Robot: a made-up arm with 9 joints.
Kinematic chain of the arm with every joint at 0, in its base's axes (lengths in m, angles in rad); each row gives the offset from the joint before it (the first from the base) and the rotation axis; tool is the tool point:
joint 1: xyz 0 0 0.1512 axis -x
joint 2: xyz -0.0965 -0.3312 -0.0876 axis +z
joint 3: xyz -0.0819 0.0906 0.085 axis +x
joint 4: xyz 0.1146 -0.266 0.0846 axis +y
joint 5: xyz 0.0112 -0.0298 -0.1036 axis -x
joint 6: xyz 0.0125 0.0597 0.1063 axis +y
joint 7: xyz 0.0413 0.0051 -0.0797 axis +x
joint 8: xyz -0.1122 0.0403 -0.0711 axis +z
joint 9: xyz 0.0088 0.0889 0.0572 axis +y
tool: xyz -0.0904 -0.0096 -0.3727
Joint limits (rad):
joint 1: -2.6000..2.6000
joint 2: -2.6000..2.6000
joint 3: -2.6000..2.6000
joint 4: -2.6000..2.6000
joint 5: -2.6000..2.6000
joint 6: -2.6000..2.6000
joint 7: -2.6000..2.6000
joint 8: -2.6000..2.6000
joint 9: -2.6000..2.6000
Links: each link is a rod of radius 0.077 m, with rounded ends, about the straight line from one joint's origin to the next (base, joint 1, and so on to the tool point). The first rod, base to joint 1, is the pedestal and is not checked.
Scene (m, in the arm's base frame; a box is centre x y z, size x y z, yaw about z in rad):
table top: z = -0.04
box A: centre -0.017 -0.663 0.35 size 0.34 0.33 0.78 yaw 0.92
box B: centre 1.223 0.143 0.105 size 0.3 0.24 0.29 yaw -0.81
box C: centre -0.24 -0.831 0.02 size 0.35 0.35 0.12 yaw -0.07
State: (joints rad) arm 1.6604 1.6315 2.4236 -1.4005 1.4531 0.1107 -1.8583 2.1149 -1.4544
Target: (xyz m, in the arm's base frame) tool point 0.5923 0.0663 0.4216
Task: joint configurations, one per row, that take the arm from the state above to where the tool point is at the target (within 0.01 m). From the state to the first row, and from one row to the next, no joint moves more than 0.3 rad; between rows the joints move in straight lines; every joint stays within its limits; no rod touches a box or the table.
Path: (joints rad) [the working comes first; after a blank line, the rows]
Joints at the target: 2.1497 1.3194 0.8464 -1.8515 1.1828 -0.8580 -1.4508 1.4895 -1.7803
Straight joint move there: touches box A.

1: 1.8863 1.4138 2.1661 -1.4166 1.6908 -0.0895 -1.8251 2.0736 -1.4573
2: 2.1121 1.1962 1.9086 -1.4327 1.9286 -0.2897 -1.7919 2.0323 -1.4602
3: 2.3380 0.9785 1.6511 -1.4488 2.1663 -0.4899 -1.7587 1.9910 -1.4631
4: 2.2909 1.0638 1.4499 -1.5494 1.9204 -0.5819 -1.6817 1.8656 -1.5424
5: 2.2438 1.1490 1.2488 -1.6501 1.6746 -0.6740 -1.6048 1.7402 -1.6217
6: 2.1968 1.2342 1.0476 -1.7508 1.4287 -0.7660 -1.5278 1.6148 -1.7010
7: 2.1497 1.3194 0.8464 -1.8515 1.1828 -0.8580 -1.4508 1.4895 -1.7803

